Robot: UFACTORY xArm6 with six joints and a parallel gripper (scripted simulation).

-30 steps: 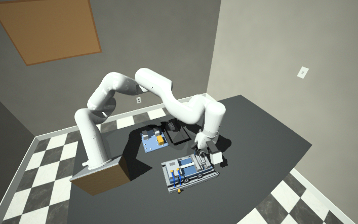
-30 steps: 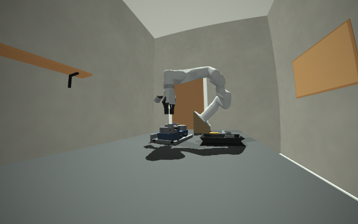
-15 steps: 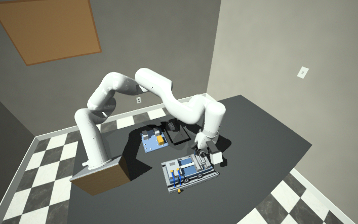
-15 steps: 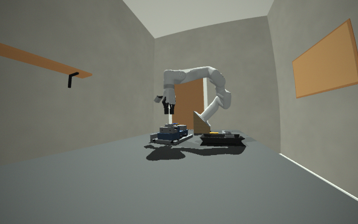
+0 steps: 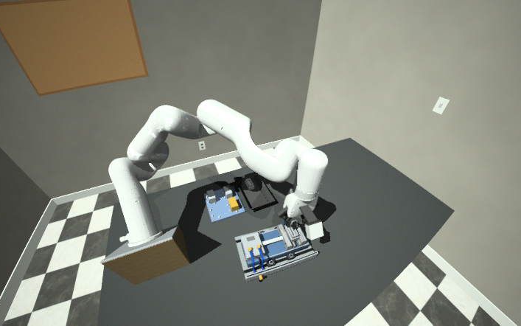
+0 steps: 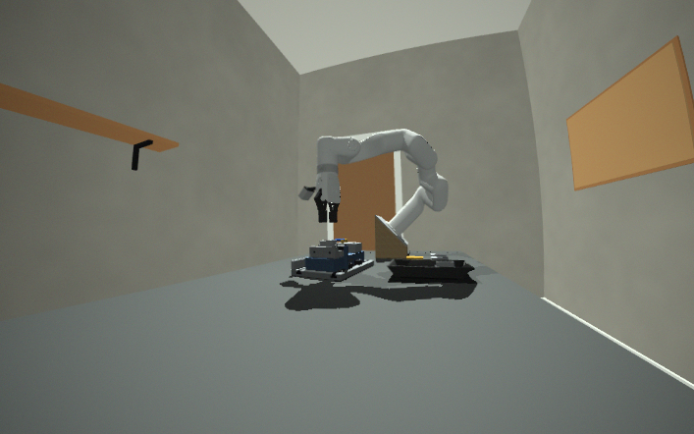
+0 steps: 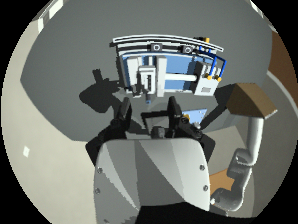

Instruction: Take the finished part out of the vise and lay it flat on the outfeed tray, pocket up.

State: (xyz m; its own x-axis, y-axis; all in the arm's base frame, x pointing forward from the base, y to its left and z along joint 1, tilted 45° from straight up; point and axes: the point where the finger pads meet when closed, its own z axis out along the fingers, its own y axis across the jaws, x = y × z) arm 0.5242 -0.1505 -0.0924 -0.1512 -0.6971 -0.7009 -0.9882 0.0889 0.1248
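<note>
My hand is 7 cm past the vise, 1 cm to the right of it and 15 cm above it. Round my hand: blue plate 18 cm behind, 34 cm to the left, 19 cm below; then orange block 14 cm behind, 29 cm to the left, 17 cm below.
</note>
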